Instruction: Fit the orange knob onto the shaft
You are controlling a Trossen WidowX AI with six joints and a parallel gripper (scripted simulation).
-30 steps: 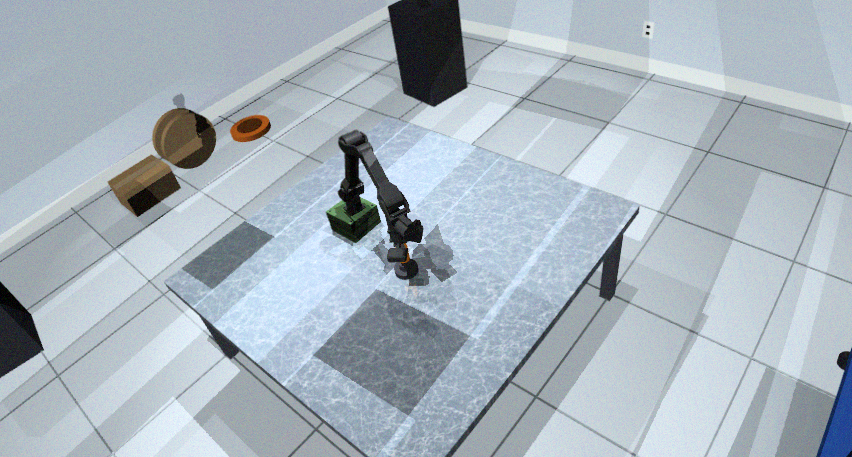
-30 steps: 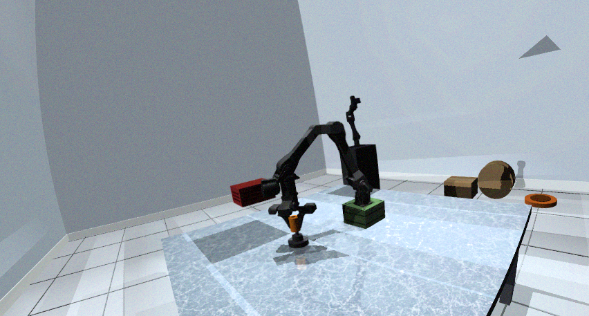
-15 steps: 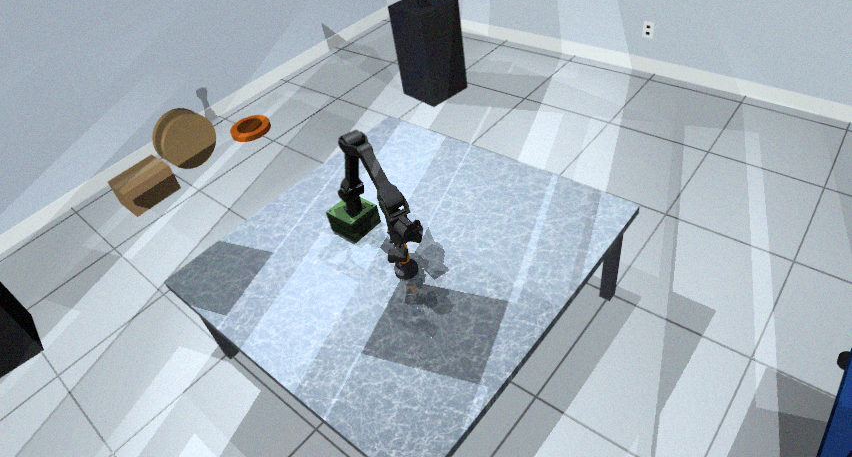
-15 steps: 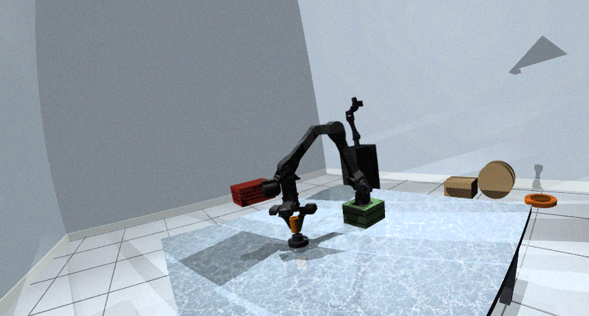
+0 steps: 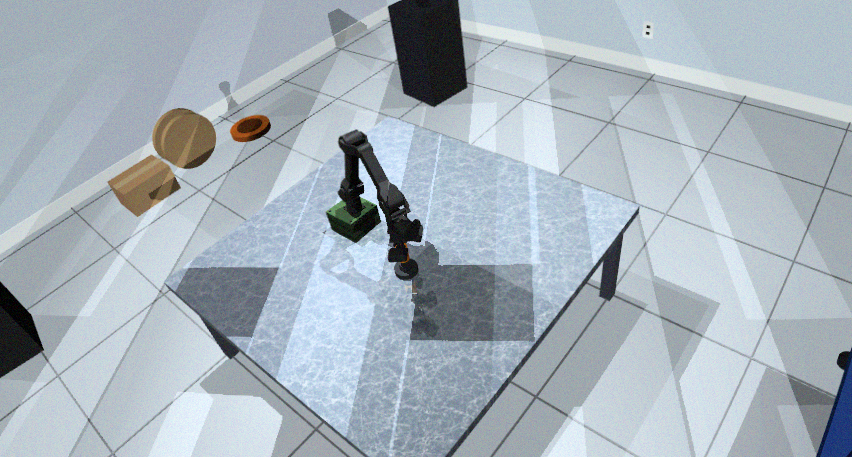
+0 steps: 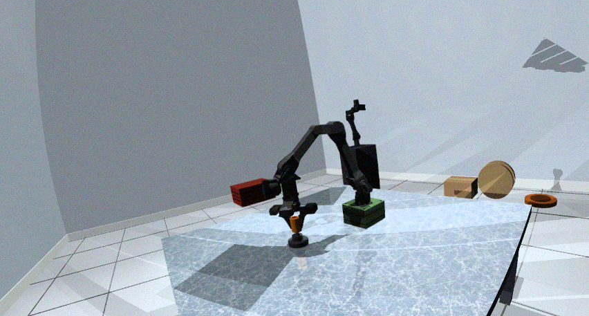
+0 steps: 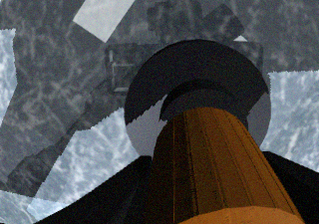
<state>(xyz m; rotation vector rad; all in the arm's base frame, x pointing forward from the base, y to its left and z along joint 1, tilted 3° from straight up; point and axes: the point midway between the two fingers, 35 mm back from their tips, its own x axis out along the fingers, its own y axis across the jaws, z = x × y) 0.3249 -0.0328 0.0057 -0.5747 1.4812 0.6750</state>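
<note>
Now: gripper tip 2 cm below the orange knob. The rest, counted from my gripper tip: round dark pedestal: 4 cm below.
</note>
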